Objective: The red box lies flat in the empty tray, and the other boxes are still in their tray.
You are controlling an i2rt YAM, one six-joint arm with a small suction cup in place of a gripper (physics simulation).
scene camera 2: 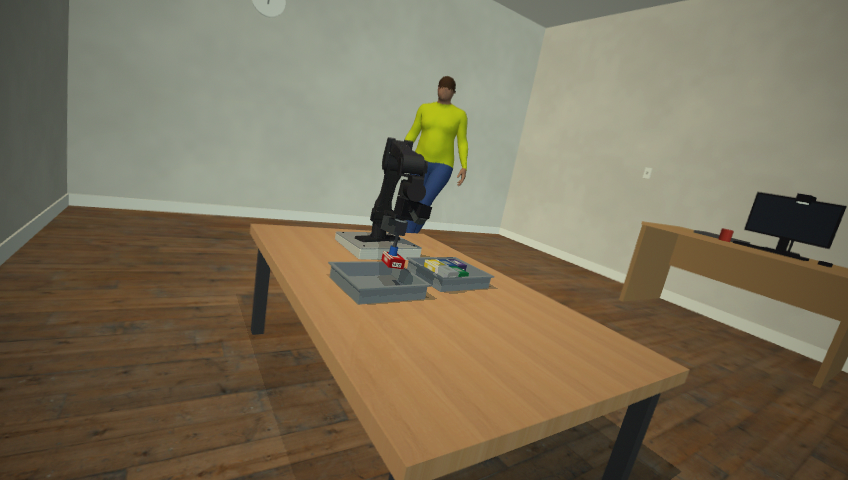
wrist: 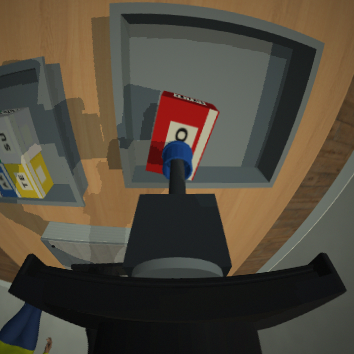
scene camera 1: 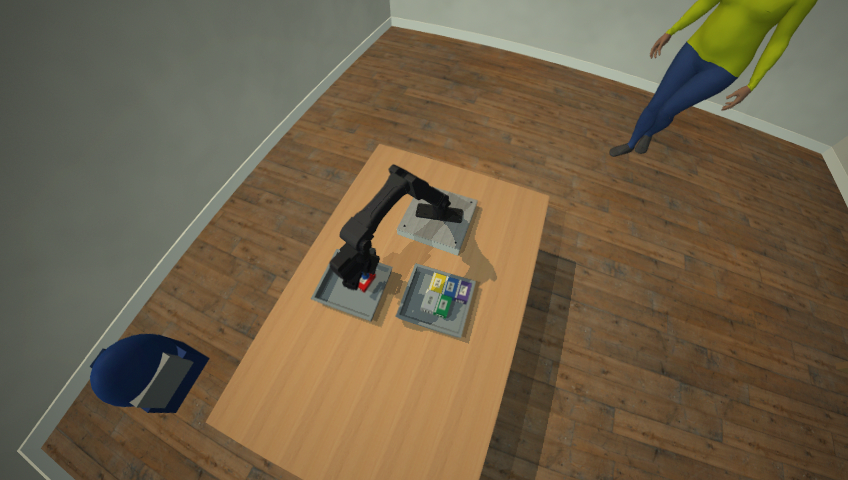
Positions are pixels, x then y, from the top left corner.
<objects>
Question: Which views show the tray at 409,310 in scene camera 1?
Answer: Scene camera 2, the wrist view and scene camera 1: all of them.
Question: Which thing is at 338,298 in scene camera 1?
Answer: A tray.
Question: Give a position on a tray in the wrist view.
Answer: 39,86
</objects>
